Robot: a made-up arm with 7 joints. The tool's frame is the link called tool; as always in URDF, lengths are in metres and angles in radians.
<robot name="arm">
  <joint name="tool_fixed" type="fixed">
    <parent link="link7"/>
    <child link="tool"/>
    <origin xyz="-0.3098 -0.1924 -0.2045" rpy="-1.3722 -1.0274 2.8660"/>
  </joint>
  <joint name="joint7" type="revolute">
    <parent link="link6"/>
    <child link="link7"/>
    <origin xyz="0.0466 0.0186 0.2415" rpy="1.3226 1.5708 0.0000"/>
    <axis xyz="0 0 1"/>
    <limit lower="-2.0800" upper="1.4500" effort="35" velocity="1.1"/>
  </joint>
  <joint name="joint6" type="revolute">
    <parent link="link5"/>
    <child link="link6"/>
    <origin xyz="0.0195 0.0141 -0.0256" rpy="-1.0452 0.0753 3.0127"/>
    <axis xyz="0 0 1"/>
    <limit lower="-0.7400" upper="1.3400" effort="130" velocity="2.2"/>
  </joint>
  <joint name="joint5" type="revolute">
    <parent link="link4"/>
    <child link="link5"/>
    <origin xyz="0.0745 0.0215 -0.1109" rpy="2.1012 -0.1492 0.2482"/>
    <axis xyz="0 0 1"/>
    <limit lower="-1.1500" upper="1.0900" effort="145" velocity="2.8"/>
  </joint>
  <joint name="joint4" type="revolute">
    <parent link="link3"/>
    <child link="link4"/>
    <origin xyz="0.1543 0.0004 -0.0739" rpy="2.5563 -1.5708 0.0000"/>
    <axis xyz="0 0 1"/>
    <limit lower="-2.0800" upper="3.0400" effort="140" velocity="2.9"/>
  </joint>
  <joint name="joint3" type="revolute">
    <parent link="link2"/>
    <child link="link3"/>
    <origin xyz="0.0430 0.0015 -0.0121" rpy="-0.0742 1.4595 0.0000"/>
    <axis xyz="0 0 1"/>
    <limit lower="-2.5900" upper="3.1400" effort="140" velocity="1.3"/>
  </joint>
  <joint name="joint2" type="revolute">
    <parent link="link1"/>
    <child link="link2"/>
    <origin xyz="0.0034 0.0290 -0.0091" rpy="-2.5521 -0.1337 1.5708"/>
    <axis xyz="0 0 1"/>
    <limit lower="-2.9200" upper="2.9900" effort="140" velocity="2.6"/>
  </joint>
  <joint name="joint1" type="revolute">
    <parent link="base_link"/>
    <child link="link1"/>
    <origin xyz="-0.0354 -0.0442 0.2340" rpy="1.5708 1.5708 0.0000"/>
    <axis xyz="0 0 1"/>
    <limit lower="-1.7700" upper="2.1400" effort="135" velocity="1.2"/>
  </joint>
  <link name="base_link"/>
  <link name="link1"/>
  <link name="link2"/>
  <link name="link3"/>
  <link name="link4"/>
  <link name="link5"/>
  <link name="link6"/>
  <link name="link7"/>
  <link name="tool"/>
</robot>
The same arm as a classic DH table. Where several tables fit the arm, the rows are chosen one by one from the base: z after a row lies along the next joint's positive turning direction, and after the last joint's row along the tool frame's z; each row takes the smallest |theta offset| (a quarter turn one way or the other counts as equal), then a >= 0, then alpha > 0; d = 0 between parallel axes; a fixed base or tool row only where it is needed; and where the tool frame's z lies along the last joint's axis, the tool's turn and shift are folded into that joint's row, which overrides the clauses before.
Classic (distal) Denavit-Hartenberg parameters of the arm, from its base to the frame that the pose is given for. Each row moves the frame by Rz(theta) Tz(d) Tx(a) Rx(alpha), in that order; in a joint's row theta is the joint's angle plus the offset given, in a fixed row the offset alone. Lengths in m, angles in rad.
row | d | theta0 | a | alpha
base (fixed) | 0.234 | 0 | -0.0354 | 1.5708
joint1 | 0.0385 | -0.1967 | 0.0291 | -2.5389
joint2 | -0.0128 | 1.408 | -0.0017 | 1.4598
joint3 | -0.0306 | -0.5935 | 0.0856 | 1.5708
joint4 | 0.0199 | -1.2357 | -0.0774 | -2.0946
joint5 | -0.0108 | 0.0001 | -0.0168 | -1.0468
joint6 | 0.2216 | 0.3352 | 0.0498 | 1.5708
joint7 | -0.234 | 1.4657 | 0.2879 | -1.4686
tool (fixed) | 0.225 | -1.0361 | 0 | 0
Joint limits (rad, base to tool): -1.77..2.14 -2.92..2.99 -2.59..3.14 -2.08..3.04 -1.15..1.09 -0.74..1.34 -2.08..1.45

